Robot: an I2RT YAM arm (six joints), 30 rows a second.
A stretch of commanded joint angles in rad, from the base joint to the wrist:
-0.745, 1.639, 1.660, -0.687, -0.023, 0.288
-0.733, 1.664, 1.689, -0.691, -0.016, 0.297
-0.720, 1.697, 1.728, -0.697, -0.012, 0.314
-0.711, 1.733, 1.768, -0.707, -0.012, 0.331
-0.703, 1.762, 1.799, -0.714, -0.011, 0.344
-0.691, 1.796, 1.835, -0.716, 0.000, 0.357
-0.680, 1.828, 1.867, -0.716, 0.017, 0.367
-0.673, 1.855, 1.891, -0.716, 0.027, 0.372
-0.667, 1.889, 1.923, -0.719, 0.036, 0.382
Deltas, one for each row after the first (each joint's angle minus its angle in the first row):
0.012, 0.025, 0.029, -0.004, 0.007, 0.009
0.025, 0.058, 0.068, -0.010, 0.011, 0.026
0.034, 0.094, 0.108, -0.020, 0.011, 0.043
0.042, 0.123, 0.139, -0.027, 0.012, 0.056
0.054, 0.157, 0.175, -0.029, 0.023, 0.069
0.065, 0.189, 0.207, -0.029, 0.040, 0.079
0.072, 0.216, 0.231, -0.029, 0.050, 0.084
0.078, 0.250, 0.263, -0.032, 0.059, 0.094

